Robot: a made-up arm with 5 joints.
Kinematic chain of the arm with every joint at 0, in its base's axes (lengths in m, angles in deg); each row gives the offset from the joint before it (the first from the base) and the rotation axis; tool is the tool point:
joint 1: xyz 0 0 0.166 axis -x
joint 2: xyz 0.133 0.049 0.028 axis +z
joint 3: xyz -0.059 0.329 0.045 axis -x
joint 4: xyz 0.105 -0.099 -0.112 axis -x
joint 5: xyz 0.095 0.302 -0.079 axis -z
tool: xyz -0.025 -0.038 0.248
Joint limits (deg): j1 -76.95..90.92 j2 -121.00..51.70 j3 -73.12..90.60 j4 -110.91..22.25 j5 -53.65..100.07
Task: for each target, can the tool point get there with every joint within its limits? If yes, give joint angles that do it. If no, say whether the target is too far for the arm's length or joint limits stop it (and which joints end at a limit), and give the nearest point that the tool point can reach.
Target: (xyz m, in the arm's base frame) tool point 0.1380 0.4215 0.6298
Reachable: yes | joints -23.67 10.01 74.31 -64.76 49.18
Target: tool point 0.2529 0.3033 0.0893
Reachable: yes | joints 62.97 -8.44 -38.56 -47.58 55.34
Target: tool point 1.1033 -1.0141 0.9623
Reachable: no: too far | nearest point 0.5637 -0.3748 0.5300 | short by 0.942 m
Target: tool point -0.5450 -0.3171 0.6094
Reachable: no: joint limits stop it (at a limit: joint 1, joint 2, joint 3) | nearest point -0.2359 -0.2132 0.6985 | short by 0.338 m
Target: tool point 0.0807 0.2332 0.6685
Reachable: yes | joints -49.19 20.09 16.09 -13.95 -1.56
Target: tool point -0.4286 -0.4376 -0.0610
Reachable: no: joint limits stop it (at a limit: joint 1, joint 2, joint 4) | nearest point -0.1500 -0.1929 -0.2394 | short by 0.412 m
